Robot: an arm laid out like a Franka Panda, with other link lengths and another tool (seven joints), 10 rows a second.
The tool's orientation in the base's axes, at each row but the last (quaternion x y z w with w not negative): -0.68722 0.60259 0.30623 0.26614; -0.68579 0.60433 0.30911 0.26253; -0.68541 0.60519 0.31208 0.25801; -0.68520 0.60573 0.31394 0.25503; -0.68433 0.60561 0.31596 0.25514; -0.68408 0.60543 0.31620 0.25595; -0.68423 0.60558 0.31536 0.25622; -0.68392 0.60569 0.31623 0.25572
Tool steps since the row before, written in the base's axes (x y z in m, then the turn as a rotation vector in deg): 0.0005 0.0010 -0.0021 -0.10 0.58 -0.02; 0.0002 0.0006 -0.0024 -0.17 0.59 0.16; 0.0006 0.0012 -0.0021 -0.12 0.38 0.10; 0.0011 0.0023 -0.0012 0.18 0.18 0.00; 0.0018 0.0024 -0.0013 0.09 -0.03 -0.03; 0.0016 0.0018 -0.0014 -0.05 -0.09 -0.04; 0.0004 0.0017 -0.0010 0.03 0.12 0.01; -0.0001 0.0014 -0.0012 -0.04 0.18 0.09
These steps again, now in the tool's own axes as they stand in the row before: 0.0009 -0.0006 0.0021 -0.38 0.02 0.45; 0.0014 -0.0003 0.0020 -0.53 0.09 0.34; 0.0008 -0.0008 0.0022 -0.34 0.07 0.22; -0.0006 -0.0014 0.0024 -0.11 -0.20 0.11; -0.0005 -0.0022 0.0024 0.05 -0.09 -0.01; -0.0001 -0.0019 0.0021 0.09 0.06 -0.03; -0.0004 -0.0007 0.0019 -0.09 -0.05 0.08; 0.0000 -0.0001 0.0018 -0.19 0.02 0.08
